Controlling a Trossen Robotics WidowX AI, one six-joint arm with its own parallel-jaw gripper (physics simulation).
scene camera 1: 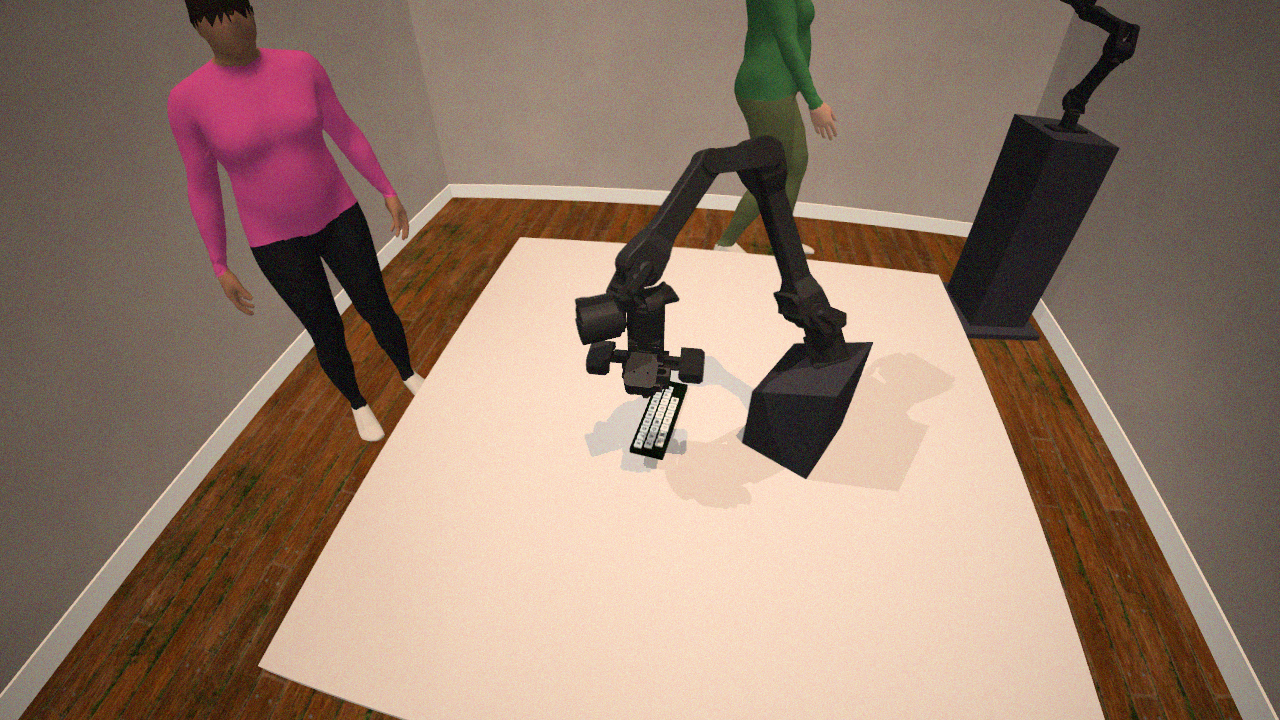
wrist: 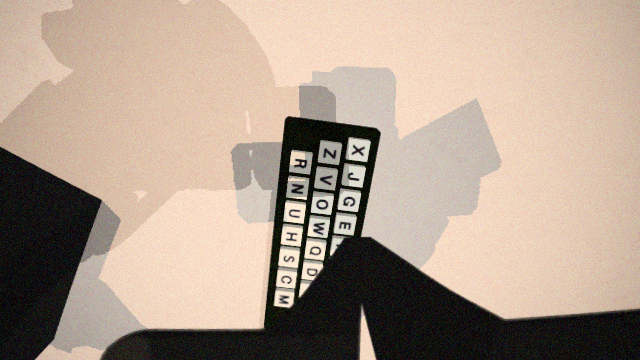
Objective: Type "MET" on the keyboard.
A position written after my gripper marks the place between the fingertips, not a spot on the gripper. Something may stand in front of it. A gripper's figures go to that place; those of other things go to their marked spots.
My gripper point(wrist: 356, 250) is 0.11 m from the lens. A black keyboard point(wrist: 326, 168) is 0.24 m from the lens.
